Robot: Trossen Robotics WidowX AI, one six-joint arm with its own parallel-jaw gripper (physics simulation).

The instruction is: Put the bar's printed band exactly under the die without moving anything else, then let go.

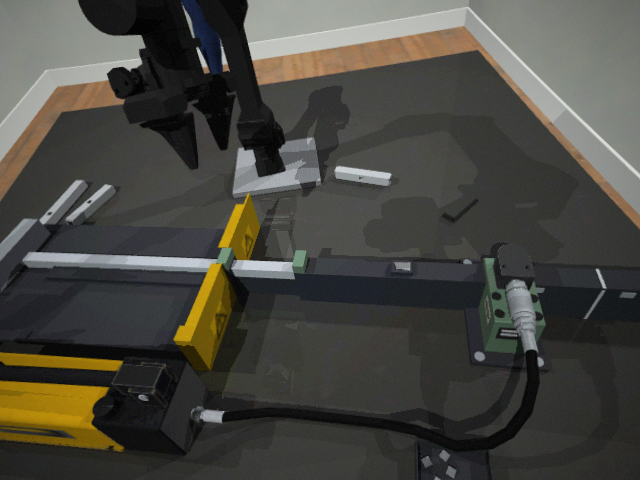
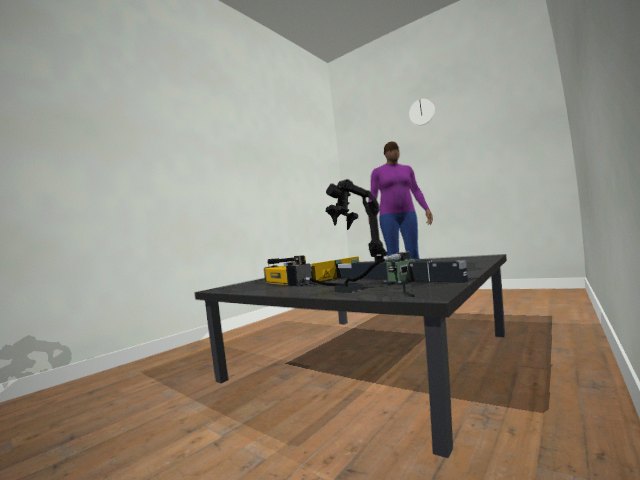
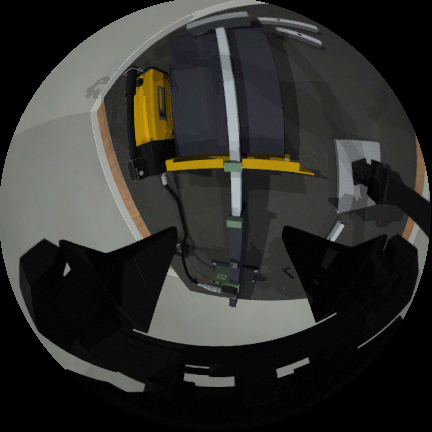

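Where they show: gripper, fingertip midpoint: (image 1: 210, 158) (image 2: 341, 227) (image 3: 231, 232); arm's base, origin of the base link: (image 1: 270, 167) (image 3: 359, 171).
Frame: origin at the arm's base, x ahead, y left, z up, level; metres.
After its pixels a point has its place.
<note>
A long light bar (image 1: 124, 260) @(x 0.255, y -0.293, z 0.061 m) (image 3: 230, 100) @(x 0.275, y -0.242, z 0.061 m) lies along the dark bed and passes through the slotted yellow guard (image 1: 204, 315) @(x 0.429, y -0.159, z 0.074 m) (image 3: 270, 164) @(x 0.261, y -0.096, z 0.084 m). Its near end meets a small green block (image 1: 300, 261) @(x 0.386, y 0.000, z 0.084 m) (image 3: 234, 221) @(x 0.374, y -0.005, z 0.084 m) on the dark rail (image 1: 361, 286) @(x 0.432, y 0.084, z 0.039 m). I cannot make out a printed band on this bar. A white line (image 1: 600, 279) @(x 0.549, y 0.395, z 0.067 m) crosses the rail beyond the green housing (image 1: 493, 338) @(x 0.574, y 0.228, z 0.035 m) (image 2: 393, 272) @(x 0.584, y 0.252, z 0.036 m). I cannot tell which part is the die. My gripper (image 1: 208, 158) @(x 0.304, y -0.086, z 0.251 m) (image 2: 342, 227) @(x 0.304, y -0.086, z 0.251 m) (image 3: 231, 232) @(x 0.304, y -0.086, z 0.251 m) is open and empty, high above the table, pointing down.
A short white bar (image 1: 362, 176) @(x 0.128, y 0.188, z 0.008 m) lies near the arm's grey base plate (image 1: 305, 149) @(x -0.043, y 0.097, z -0.005 m). Two more bars (image 1: 64, 201) @(x -0.043, y -0.469, z 0.010 m) (image 1: 92, 204) @(x -0.010, y -0.406, z 0.008 m) lie at the left. A black hex key (image 1: 460, 210) @(x 0.295, y 0.334, z -0.002 m) lies behind the rail. A black cable (image 1: 361, 421) @(x 0.616, y 0.020, z 0.003 m) joins the yellow box (image 1: 51, 413) @(x 0.513, y -0.354, z 0.075 m) to the housing.
</note>
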